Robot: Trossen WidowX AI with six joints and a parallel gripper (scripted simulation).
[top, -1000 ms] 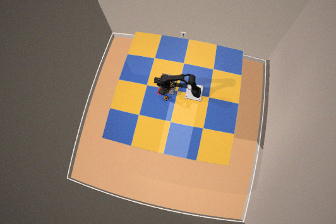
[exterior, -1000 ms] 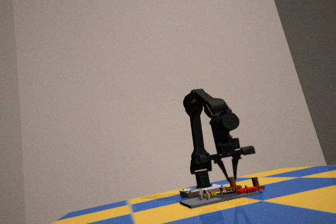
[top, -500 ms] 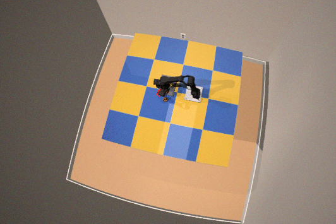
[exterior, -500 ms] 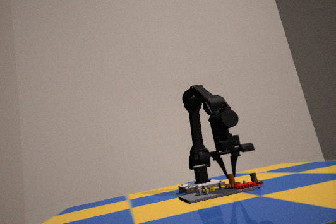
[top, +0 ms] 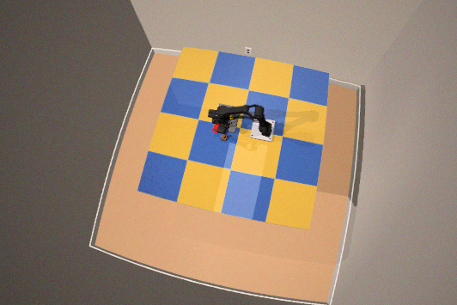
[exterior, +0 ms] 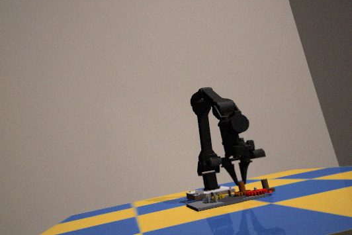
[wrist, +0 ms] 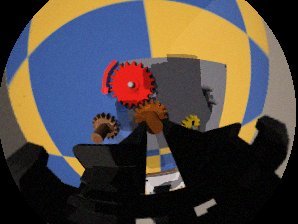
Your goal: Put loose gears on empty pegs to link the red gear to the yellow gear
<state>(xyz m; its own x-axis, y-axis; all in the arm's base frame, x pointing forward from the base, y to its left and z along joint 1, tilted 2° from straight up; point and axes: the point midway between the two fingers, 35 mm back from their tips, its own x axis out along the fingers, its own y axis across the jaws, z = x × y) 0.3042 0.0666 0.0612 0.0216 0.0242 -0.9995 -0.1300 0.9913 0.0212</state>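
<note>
Now: gripper tip 1 cm above the orange gear. Also, from my gripper tip: red arrow: 6 cm ahead, 7 cm to the left, 3 cm below; then yellow gear: 2 cm behind, 8 cm to the right, 2 cm below; then red gear: 5 cm ahead, 3 cm to the left, 2 cm below.
</note>
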